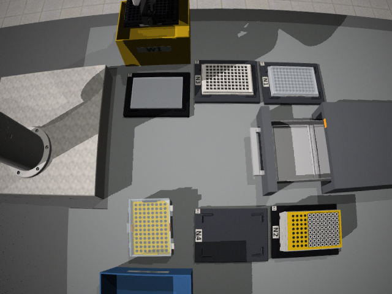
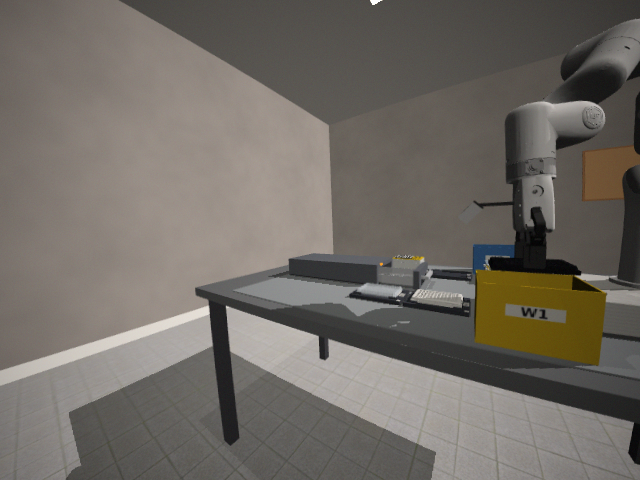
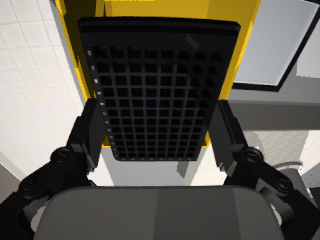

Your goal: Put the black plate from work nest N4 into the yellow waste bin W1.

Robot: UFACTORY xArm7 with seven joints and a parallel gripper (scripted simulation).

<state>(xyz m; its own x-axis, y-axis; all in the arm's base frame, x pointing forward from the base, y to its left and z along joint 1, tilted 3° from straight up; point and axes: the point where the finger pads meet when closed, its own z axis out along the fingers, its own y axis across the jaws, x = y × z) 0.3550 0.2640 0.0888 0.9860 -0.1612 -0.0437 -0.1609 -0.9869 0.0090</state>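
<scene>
My gripper is now 1 cm above the black plate. Also, from my hand: white plate (16 cm ahead, 15 cm to the right, 14 cm below); then yellow waste bin W1 (12 cm below); then clear plate (33 cm ahead, 18 cm to the right, 14 cm below).
</scene>
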